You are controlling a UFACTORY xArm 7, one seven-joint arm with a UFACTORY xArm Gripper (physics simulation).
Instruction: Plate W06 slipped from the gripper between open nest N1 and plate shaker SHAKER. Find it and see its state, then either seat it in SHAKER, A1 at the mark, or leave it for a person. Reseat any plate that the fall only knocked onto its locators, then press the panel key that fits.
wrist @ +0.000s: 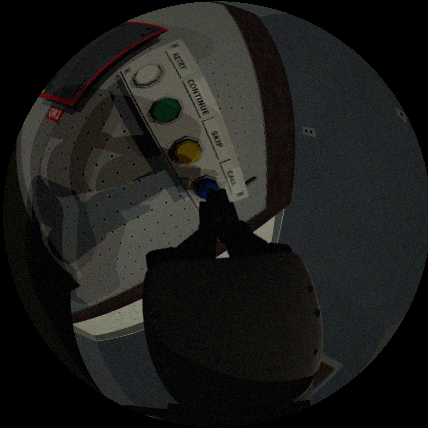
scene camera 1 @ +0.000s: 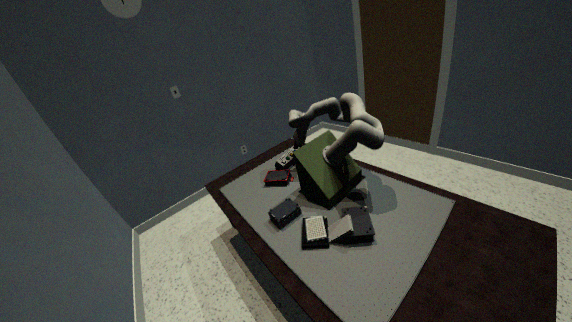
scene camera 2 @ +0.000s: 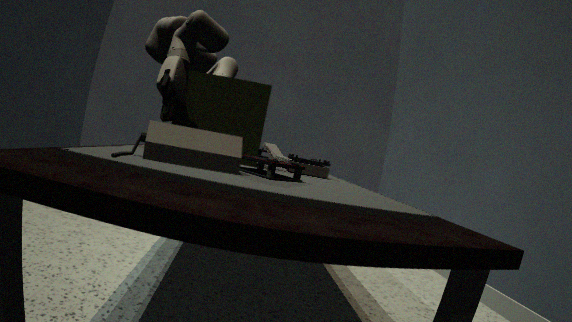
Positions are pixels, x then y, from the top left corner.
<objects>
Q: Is the gripper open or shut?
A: Shut.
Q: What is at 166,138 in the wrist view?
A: A control box with buttons.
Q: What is the gripper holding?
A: Nothing.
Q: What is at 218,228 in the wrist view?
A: The gripper.
</objects>
